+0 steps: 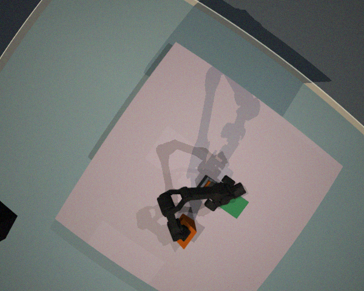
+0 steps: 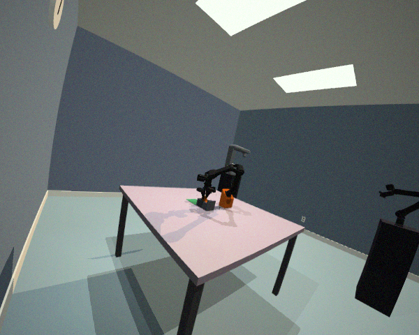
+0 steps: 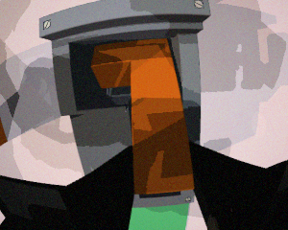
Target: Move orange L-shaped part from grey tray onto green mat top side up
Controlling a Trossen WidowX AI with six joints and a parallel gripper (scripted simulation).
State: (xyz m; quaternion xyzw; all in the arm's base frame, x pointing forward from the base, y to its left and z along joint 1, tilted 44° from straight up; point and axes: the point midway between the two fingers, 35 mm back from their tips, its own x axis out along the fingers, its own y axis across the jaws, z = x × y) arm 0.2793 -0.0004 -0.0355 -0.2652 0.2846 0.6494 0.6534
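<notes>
My gripper tip is now 140 mm to the left of the green mat, 90 mm above it and 20 mm past it. The rest, counted from my gripper tip: orange L-shaped part 40 mm to the left, 30 mm below, 10 mm behind.
</notes>
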